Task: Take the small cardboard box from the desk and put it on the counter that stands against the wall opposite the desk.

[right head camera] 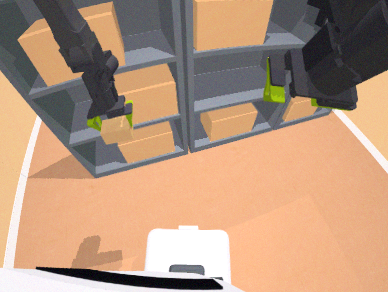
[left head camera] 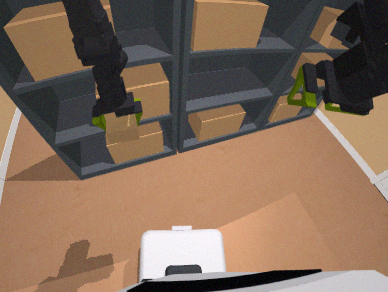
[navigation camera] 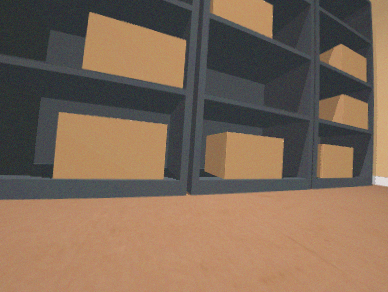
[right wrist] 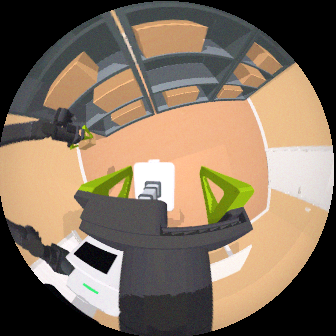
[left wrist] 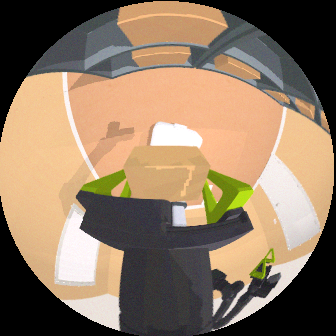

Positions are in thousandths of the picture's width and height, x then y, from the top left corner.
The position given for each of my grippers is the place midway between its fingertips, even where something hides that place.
Note:
I see my left gripper (left head camera: 318, 440), my right gripper (right head camera: 746, 341), a small cardboard box (left head camera: 305, 443), a white desk (right wrist: 653, 802), a window with white blind (left wrist: 225, 784), a dark grey shelving unit (navigation camera: 612, 276) and a white door (left wrist: 871, 615).
The small cardboard box is seen too in the right head camera view (right head camera: 295, 447) and in the left wrist view (left wrist: 516, 513). My left gripper also shows in the right head camera view (right head camera: 305, 443) and in the left wrist view (left wrist: 496, 501). My right gripper shows as well in the left head camera view (left head camera: 793, 358) and in the right wrist view (right wrist: 493, 504). The navigation camera view does not show the small cardboard box: it is out of frame.

